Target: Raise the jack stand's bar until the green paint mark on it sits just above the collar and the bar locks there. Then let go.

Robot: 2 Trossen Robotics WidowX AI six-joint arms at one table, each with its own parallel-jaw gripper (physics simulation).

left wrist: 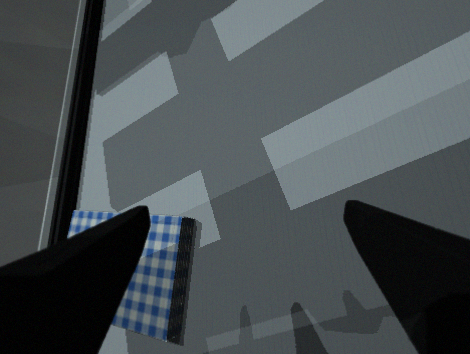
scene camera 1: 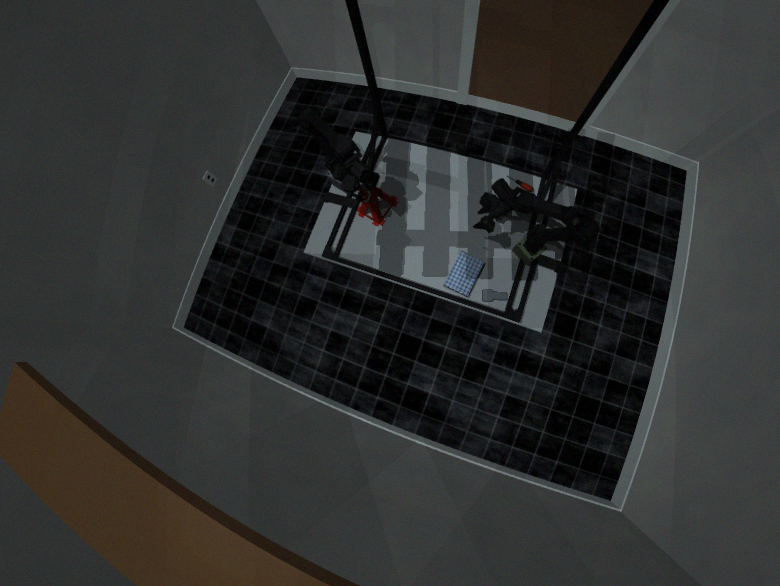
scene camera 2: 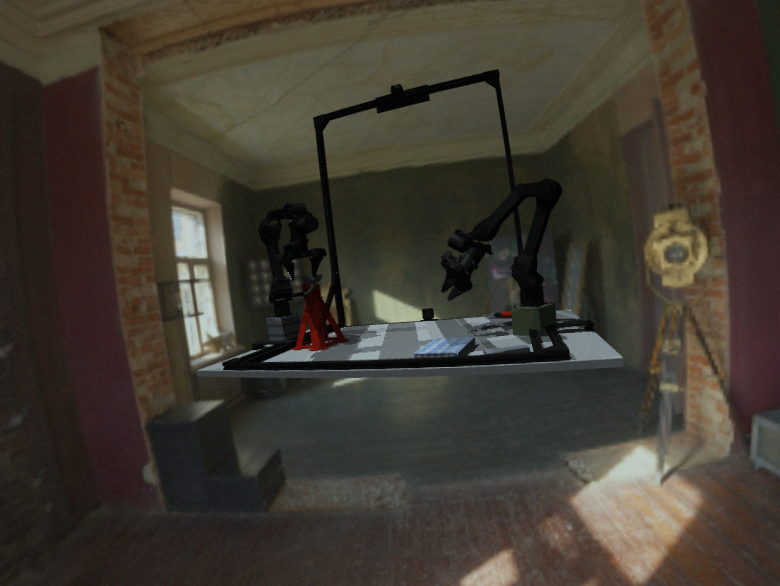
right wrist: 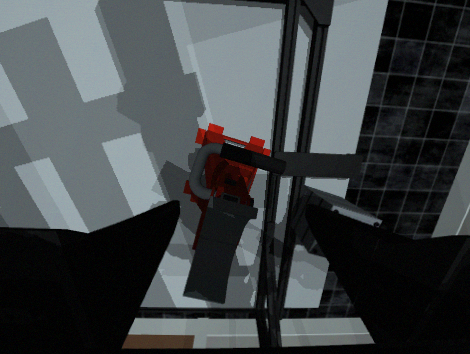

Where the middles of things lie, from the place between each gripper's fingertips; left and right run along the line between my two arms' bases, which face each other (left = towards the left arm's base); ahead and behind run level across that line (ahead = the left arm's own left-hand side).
Labels:
I see my right gripper 4 cm above the stopper handle (right wrist: 234, 153) and 1 cm short of it. The rest, counted from my right hand: blue checkered block (scene camera 1: 463, 275) 54 cm to the left, 24 cm below, 12 cm ahead; then jack stand bar (right wrist: 224, 222) 12 cm below, 4 cm behind, 1 cm to the left.
Now: left hand 210 mm short of the blue checkered block, 50 mm to the right of it and 130 mm above it. Round my left hand: stopper handle (100 mm ahead, 490 mm to the right, 70 mm above); then jack stand bar (60 mm ahead, 480 mm to the right).

